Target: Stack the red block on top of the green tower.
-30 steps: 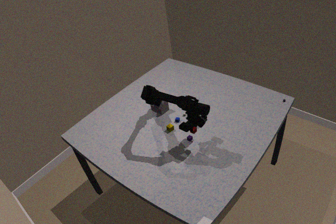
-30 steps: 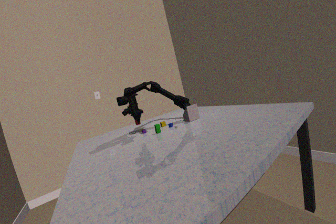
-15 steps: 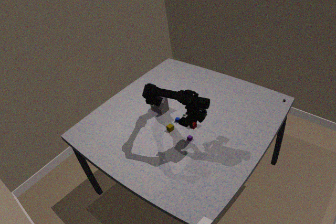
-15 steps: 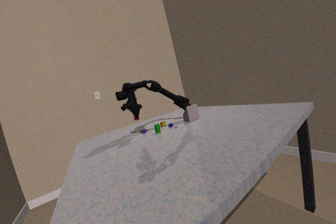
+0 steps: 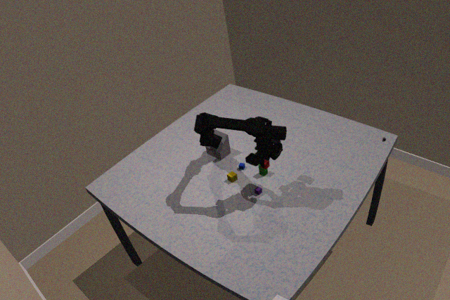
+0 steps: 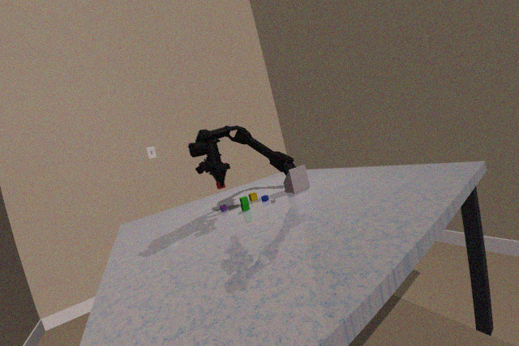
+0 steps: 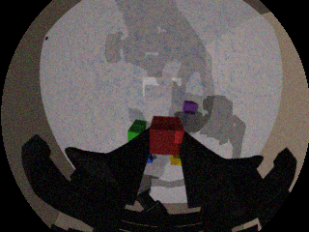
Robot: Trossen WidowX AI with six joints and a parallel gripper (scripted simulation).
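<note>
My gripper tip is now 190 mm past the small blue block, 40 mm to the right of it and 120 mm above it. Also, from my gripper tip: yellow block (170 mm behind, 50 mm to the right, 110 mm below); red block (10 mm above); purple block (60 mm to the right, 110 mm below).
</note>
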